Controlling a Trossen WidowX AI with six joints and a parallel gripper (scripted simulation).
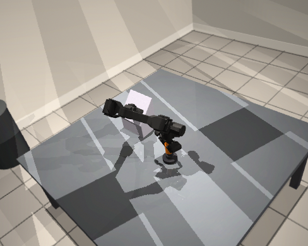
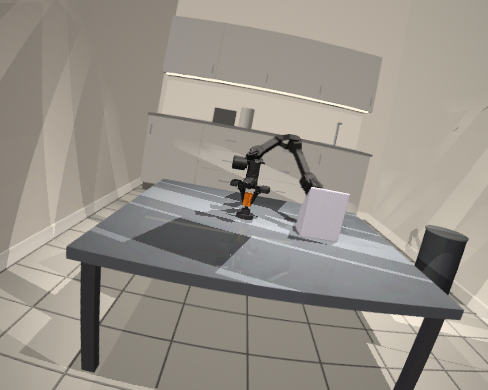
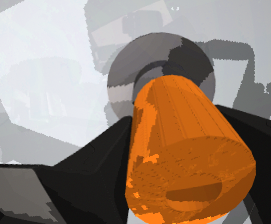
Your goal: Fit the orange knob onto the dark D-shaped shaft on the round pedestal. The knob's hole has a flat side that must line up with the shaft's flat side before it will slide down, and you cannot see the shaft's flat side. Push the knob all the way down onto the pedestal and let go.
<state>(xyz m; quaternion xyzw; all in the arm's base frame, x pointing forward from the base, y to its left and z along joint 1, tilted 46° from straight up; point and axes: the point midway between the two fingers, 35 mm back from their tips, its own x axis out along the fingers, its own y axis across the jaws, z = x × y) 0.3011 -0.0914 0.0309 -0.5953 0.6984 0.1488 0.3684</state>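
Right now the orange knob is 20 mm above my gripper tip. The rest, counted from my gripper tip: round dark pedestal (40 mm below).
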